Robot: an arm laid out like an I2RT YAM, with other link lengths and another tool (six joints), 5 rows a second.
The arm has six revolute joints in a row. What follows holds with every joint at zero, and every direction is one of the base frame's. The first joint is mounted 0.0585 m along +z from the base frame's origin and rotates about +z. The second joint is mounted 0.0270 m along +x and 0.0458 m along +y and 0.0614 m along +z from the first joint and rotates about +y. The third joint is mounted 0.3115 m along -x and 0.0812 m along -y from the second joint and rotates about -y. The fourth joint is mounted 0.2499 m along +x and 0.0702 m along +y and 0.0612 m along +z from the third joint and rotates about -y. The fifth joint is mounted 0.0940 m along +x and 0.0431 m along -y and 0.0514 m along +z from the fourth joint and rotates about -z. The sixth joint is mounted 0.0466 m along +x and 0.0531 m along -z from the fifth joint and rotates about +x. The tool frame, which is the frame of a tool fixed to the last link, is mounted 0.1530 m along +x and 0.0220 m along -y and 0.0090 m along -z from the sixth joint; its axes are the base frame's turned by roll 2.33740, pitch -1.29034 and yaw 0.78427 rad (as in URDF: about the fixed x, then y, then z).
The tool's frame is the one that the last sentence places.
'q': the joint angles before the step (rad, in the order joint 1, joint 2, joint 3, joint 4, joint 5, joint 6). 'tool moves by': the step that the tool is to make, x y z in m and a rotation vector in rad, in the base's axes. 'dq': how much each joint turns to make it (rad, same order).
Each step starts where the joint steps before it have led.
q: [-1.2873, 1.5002, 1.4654, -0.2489, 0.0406, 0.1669]
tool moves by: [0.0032, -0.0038, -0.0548, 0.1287, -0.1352, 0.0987]
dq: [-0.0811, 0.0323, -0.0845, 0.0307, -0.2223, 0.0961]
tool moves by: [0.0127, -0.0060, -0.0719, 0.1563, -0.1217, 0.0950]
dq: [-0.0511, 0.0935, -0.0806, 0.0623, -0.1938, 0.0767]
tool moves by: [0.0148, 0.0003, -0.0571, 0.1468, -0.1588, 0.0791]
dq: [-0.0411, 0.1035, -0.0611, 0.0871, -0.1920, 0.1049]
